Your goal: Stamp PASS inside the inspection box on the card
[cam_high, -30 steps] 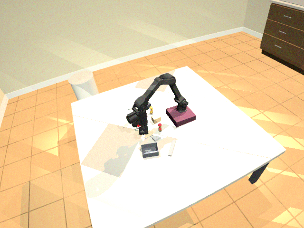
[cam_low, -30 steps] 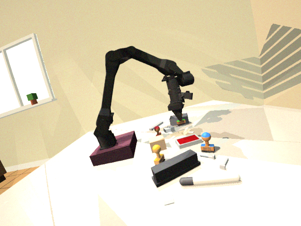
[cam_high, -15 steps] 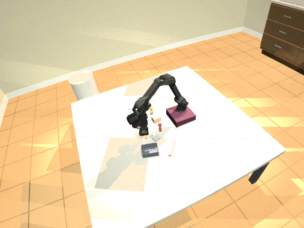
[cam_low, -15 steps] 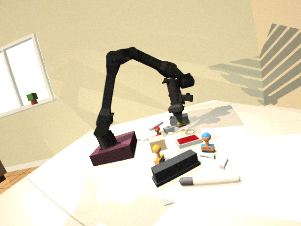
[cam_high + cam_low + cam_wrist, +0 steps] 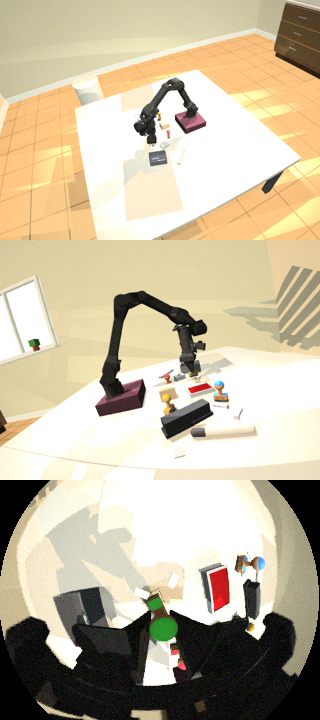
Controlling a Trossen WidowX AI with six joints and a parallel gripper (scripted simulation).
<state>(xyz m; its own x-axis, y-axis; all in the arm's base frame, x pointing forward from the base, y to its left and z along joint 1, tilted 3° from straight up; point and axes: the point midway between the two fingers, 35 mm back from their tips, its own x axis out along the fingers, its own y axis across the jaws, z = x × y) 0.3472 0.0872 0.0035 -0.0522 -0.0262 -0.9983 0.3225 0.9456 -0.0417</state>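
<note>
Right now my gripper tip is 20 mm past the pale card, 10 mm to the left of it and 40 mm above it. From my gripper tip the other things lie so: green-knobbed stamp (right at my gripper tip); red ink pad (10 mm behind, 130 mm to the right, 40 mm below); red-knobbed stamp (120 mm behind, 10 mm to the right, 20 mm below).
</note>
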